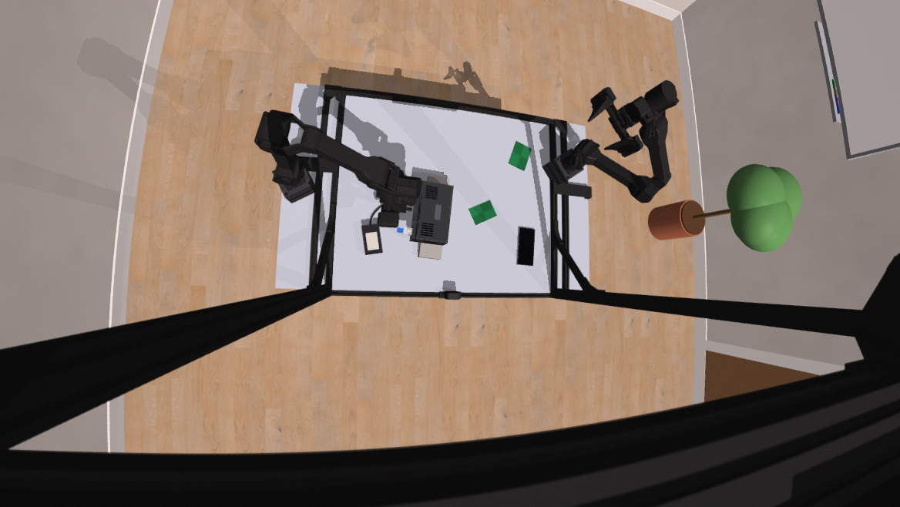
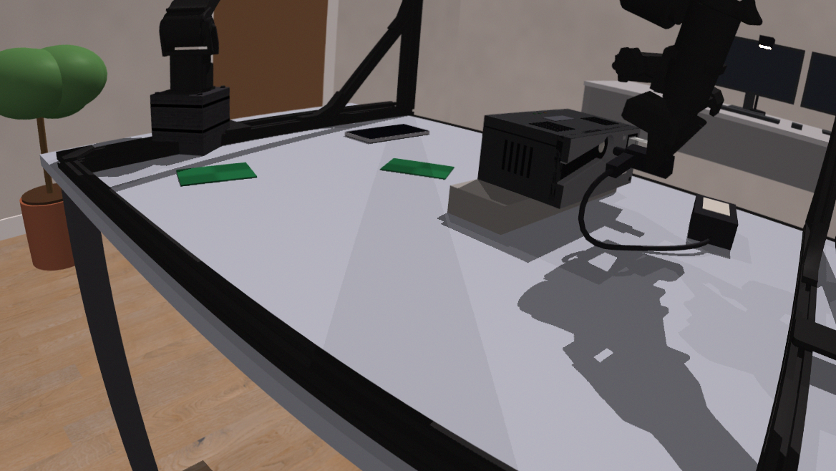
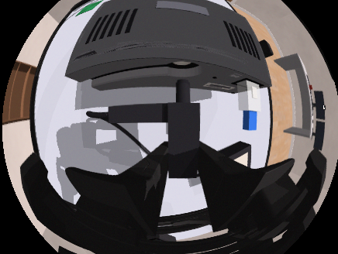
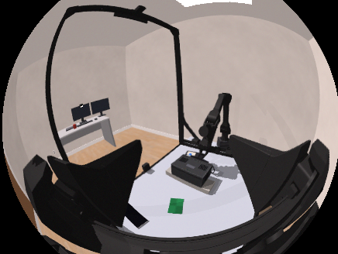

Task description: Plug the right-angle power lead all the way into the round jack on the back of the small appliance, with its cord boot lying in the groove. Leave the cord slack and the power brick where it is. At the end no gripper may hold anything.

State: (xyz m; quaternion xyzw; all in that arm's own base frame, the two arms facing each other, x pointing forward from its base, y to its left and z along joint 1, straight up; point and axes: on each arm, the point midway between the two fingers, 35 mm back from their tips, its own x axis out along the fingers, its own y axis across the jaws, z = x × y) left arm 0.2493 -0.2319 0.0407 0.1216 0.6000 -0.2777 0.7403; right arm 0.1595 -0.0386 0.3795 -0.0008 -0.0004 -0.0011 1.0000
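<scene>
Right now the black right-angle plug is 3 cm to the right of my left hand and 3 cm below it. Round my left hand: black phone 15 cm behind, 51 cm to the right, 12 cm below.
</scene>
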